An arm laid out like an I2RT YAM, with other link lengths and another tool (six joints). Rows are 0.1 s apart.
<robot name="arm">
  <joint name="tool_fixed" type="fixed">
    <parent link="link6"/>
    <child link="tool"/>
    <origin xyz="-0.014 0.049 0.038" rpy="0 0.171 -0.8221"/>
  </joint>
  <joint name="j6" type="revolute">
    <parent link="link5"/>
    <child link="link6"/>
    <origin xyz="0.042 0 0.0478" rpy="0 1.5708 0"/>
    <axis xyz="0 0 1"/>
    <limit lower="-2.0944" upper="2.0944"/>
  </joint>
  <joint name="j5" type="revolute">
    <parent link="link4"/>
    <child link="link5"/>
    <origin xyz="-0.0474 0.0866 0.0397" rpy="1.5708 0 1.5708"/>
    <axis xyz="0 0 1"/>
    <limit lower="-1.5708" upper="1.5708"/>
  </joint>
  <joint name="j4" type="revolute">
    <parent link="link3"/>
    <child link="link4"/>
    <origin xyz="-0.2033 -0.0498 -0.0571" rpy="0 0 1.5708"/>
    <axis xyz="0 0 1"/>
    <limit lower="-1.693" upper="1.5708"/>
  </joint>
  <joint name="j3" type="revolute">
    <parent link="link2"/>
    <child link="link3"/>
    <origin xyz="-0.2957 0 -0.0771" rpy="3.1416 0 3.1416"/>
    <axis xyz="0 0 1"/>
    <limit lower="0" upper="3.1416"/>
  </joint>
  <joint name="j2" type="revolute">
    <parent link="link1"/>
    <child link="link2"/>
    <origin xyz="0.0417 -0.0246 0.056" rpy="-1.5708 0 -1.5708"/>
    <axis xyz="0 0 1"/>
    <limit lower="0" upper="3.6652"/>
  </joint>
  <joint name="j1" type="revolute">
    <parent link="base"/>
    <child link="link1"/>
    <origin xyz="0 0 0.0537" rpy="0 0 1.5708"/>
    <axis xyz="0 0 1"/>
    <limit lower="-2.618" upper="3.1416"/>
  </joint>
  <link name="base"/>
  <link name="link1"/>
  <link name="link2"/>
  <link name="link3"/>
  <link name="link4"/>
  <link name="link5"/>
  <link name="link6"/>
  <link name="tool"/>
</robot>
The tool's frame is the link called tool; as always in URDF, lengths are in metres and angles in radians.
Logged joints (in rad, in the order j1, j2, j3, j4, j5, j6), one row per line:
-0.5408 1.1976 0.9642 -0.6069 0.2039 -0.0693
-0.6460 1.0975 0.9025 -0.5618 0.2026 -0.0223
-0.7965 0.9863 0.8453 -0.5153 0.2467 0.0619
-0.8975 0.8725 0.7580 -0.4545 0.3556 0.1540
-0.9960 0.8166 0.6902 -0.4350 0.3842 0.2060
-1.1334 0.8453 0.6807 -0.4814 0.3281 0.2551
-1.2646 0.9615 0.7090 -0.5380 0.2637 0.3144
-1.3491 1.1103 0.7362 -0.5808 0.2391 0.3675
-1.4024 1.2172 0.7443 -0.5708 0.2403 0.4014
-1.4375 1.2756 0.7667 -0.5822 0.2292 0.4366
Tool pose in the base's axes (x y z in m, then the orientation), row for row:
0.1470 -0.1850 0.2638 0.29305 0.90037 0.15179 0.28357
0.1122 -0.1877 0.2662 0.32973 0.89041 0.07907 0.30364
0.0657 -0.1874 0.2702 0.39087 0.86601 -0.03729 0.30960
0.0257 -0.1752 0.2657 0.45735 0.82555 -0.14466 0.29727
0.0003 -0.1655 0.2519 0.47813 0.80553 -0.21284 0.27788
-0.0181 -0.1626 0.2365 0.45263 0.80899 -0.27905 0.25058
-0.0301 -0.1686 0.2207 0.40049 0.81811 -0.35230 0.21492
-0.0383 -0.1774 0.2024 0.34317 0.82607 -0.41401 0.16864
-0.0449 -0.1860 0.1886 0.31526 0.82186 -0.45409 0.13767
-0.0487 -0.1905 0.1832 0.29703 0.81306 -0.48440 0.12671
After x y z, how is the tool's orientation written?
As a quaternion, w x y z.
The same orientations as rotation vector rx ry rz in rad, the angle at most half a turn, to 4 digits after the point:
2.3983 0.4043 0.7553
2.3292 0.2068 0.7943
2.2001 -0.0947 0.7866
2.0345 -0.3565 0.7326
1.9669 -0.5197 0.6785
1.9979 -0.6892 0.6188
2.0691 -0.8910 0.5436
2.1468 -1.0759 0.4383
2.1652 -1.1963 0.3627
2.1615 -1.2877 0.3368

